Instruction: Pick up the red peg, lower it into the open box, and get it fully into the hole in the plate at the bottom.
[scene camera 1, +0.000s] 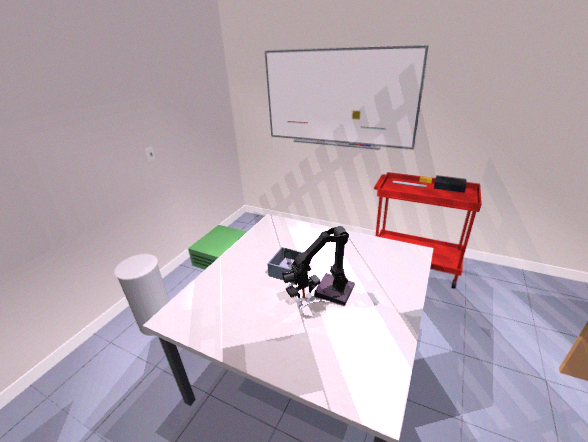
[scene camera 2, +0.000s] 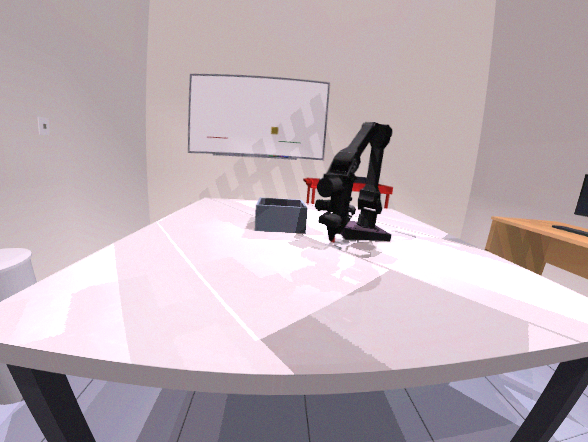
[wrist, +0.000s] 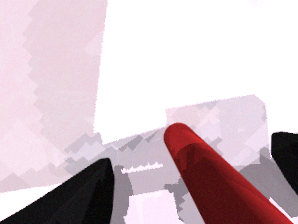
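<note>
There is a grey box (scene camera 2: 271, 214) here, and in the wrist view the box is out of frame. As for my gripper (scene camera 2: 334, 237), I see it from the wrist too, where the same gripper (wrist: 192, 156) shows.
</note>
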